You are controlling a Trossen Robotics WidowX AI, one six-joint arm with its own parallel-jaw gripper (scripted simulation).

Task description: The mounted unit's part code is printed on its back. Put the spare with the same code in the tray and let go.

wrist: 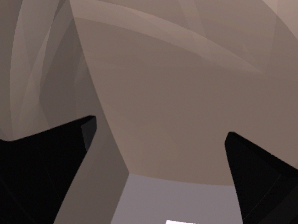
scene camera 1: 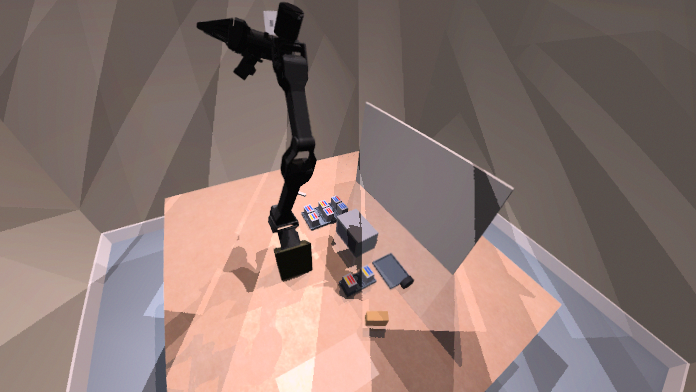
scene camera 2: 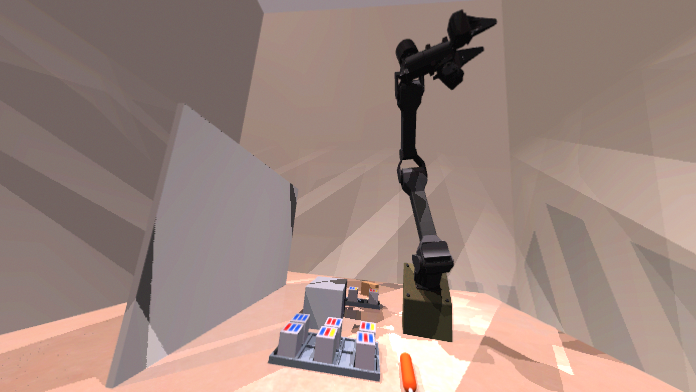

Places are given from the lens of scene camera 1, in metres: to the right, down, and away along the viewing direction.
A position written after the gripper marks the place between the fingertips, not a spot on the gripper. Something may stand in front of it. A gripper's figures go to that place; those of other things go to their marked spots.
gripper (scene camera 1: 200, 27): -0.33, -0.38, 0.48
dark grey tray (scene camera 1: 392, 272): 0.17, 0.30, 0.90
grey box (scene camera 1: 360, 237): 0.05, 0.16, 0.90
